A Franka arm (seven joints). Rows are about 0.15 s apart.
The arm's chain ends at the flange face. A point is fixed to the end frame.
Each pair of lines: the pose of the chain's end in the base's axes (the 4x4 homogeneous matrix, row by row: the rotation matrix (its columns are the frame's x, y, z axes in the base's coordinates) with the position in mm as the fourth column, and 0 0 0 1 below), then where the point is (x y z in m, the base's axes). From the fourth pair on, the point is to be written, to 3 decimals.
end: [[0.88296 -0.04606 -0.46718 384.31], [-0.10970 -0.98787 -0.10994 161.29], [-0.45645 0.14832 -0.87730 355.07], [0 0 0 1]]
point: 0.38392 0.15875 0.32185
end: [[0.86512 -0.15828 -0.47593 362.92], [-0.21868 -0.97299 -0.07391 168.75], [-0.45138 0.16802 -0.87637 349.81], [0 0 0 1]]
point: 0.36228 0.16560 0.31665
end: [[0.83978 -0.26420 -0.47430 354.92], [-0.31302 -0.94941 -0.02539 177.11], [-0.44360 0.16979 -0.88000 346.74], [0 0 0 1]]
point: 0.35420 0.17391 0.31359
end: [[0.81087 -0.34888 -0.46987 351.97], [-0.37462 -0.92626 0.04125 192.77], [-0.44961 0.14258 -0.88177 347.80], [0 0 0 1]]
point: 0.351 0.191 0.315
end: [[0.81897 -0.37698 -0.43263 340.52], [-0.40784 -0.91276 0.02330 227.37], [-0.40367 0.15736 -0.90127 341.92], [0 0 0 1]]
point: 0.341 0.224 0.309
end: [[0.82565 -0.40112 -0.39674 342.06], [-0.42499 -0.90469 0.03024 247.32], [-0.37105 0.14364 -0.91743 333.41], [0 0 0 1]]
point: 0.344 0.244 0.300
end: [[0.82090 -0.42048 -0.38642 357.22], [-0.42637 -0.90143 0.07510 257.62], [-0.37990 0.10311 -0.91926 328.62], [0 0 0 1]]
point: 0.359 0.256 0.295
